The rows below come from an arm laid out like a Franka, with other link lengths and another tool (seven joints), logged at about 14 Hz.
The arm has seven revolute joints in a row. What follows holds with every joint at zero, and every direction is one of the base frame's. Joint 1 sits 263.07 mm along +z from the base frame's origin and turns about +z. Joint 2 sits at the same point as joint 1 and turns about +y. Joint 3 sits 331.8 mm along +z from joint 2 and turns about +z. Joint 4 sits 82.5 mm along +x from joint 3 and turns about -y. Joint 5 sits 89.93 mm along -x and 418.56 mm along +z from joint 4 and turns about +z. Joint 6 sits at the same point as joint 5 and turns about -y. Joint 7 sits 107.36 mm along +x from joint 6 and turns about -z. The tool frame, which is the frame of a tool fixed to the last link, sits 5 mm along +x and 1 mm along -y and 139.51 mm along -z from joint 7; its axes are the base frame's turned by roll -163.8, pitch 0 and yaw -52.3 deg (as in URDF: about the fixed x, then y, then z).
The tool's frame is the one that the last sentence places.
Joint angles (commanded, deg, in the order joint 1, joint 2, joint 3, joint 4, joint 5, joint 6, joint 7), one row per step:
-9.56 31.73 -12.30 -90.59 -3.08 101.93 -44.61
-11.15 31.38 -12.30 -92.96 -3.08 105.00 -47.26
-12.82 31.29 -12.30 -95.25 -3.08 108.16 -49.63
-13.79 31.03 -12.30 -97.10 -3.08 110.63 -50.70
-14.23 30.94 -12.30 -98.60 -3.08 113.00 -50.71
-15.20 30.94 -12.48 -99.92 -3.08 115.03 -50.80
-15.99 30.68 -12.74 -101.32 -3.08 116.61 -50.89
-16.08 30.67 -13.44 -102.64 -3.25 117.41 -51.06
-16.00 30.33 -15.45 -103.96 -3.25 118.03 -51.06
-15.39 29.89 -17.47 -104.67 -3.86 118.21 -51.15
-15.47 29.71 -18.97 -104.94 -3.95 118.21 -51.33
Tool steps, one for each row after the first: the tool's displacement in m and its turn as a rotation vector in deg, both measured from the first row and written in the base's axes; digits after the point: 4 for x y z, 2 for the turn. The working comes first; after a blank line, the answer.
Tool pose at each row, in the base's axes (x y z in m, rotation vector in deg; the steps are taken from these numbers as rounded here):
0.6567 -0.2519 0.1925 -163.81 44.40 24.91
0.6455 -0.2696 0.1809 -163.66 42.40 23.89
0.6332 -0.2876 0.1672 -163.50 40.92 22.91
0.6247 -0.2975 0.1585 -163.48 40.42 21.80
0.6201 -0.3019 0.1505 -163.64 40.71 20.39
0.6114 -0.3136 0.1429 -163.49 41.93 19.27
0.6019 -0.3235 0.1373 -163.27 43.12 18.53
0.5915 -0.3295 0.1292 -163.22 43.91 19.32
0.5752 -0.3464 0.1268 -163.07 46.69 19.68
0.5641 -0.3594 0.1300 -163.80 48.25 20.07
0.5534 -0.3741 0.1326 -163.76 50.23 20.17

-0.0112 -0.0177 -0.0116 0.75 -0.93 1.09
-0.0235 -0.0357 -0.0253 1.32 -1.78 1.87
-0.0320 -0.0456 -0.0340 1.44 -2.58 2.10
-0.0366 -0.0500 -0.0420 1.11 -3.47 1.88
-0.0453 -0.0617 -0.0496 0.79 -4.11 1.02
-0.0548 -0.0716 -0.0552 0.55 -4.50 0.18
-0.0652 -0.0776 -0.0633 0.39 -3.89 -0.26
-0.0815 -0.0945 -0.0657 -0.38 -3.34 -1.95
-0.0926 -0.1075 -0.0625 -1.56 -2.78 -2.62
-0.1033 -0.1222 -0.0599 -2.22 -2.47 -3.79

